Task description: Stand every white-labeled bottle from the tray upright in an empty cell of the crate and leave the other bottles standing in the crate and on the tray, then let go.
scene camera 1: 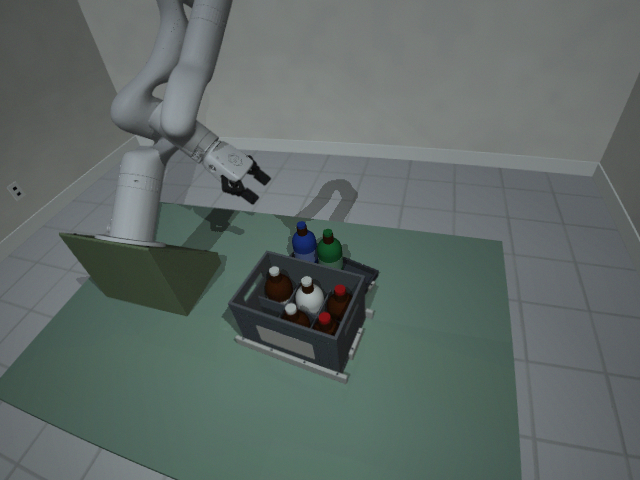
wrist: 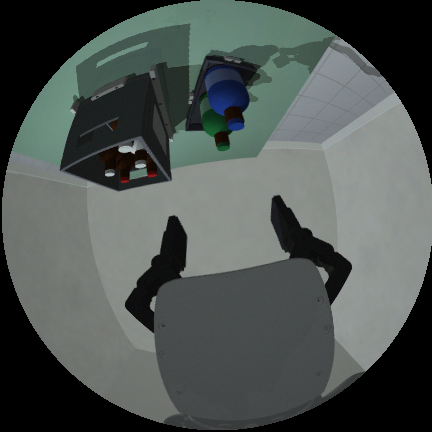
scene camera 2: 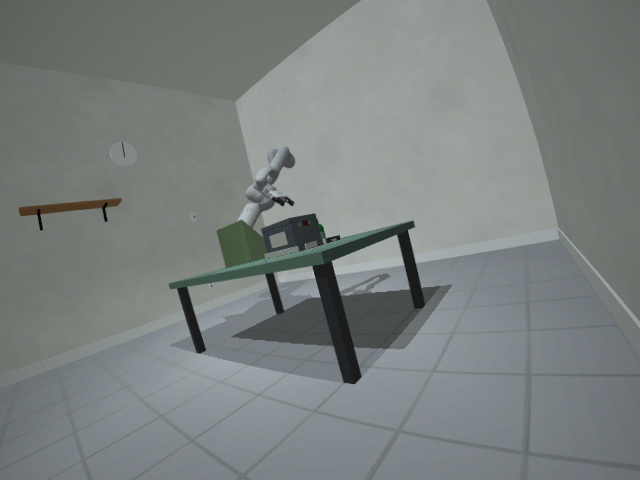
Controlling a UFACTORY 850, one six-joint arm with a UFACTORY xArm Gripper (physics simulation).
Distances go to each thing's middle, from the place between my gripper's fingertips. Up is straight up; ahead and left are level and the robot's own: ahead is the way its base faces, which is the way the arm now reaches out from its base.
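Scene:
My gripper is 21 cm above the blue bottle [scene camera 1: 304, 243], 3 cm to the right of it and still 8 cm short of it. As for the green bottle [scene camera 1: 329, 249], I find it 21 cm below my hand and 16 cm ahead of it.

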